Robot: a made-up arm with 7 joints.
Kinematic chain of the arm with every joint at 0, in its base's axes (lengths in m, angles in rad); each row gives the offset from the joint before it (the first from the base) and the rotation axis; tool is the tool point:
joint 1: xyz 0 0.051 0 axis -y
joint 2: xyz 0 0.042 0 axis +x
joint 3: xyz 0 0 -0.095 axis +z
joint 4: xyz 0 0 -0.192 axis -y
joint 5: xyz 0 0 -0.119 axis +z
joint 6: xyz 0 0 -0.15 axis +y
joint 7: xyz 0 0 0 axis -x
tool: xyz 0 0 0
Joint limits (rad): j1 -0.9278..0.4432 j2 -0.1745..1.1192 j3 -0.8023..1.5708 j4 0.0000..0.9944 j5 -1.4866..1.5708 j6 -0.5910..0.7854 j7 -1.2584..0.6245
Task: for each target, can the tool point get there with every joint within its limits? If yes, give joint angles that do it. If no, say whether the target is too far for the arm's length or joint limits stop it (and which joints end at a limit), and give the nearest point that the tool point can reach.
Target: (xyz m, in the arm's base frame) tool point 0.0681 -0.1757 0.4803
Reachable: no: joint limits stop it (at a limit: joint 1, joint 2, joint 3, joint 4) | nearest point 0.3127 -0.1420 -0.2931 | short by 0.812 m
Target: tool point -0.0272 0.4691 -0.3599
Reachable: yes | joints -0.5558 0.7543 0.3183 0.7110 -0.5942 0.5613 -0.0204
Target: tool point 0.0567 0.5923 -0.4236
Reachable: no: too far | nearest point 0.0480 0.5154 -0.3584 | short by 0.101 m
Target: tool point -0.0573 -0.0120 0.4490
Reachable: no: joint limits stop it (at a limit: joint 1, joint 2, joint 4) | nearest point 0.0784 0.5741 0.0354 | short by 0.730 m
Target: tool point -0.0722 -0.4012 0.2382
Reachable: no: joint limits stop it (at a limit: joint 1, joint 2, joint 3, joint 4) | nearest point -0.2252 -0.1420 -0.3646 | short by 0.674 m
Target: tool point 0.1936 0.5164 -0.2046
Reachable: yes | joints 0.3032 0.7106 0.9000 0.8327 -0.1614 0.1677 0.4011
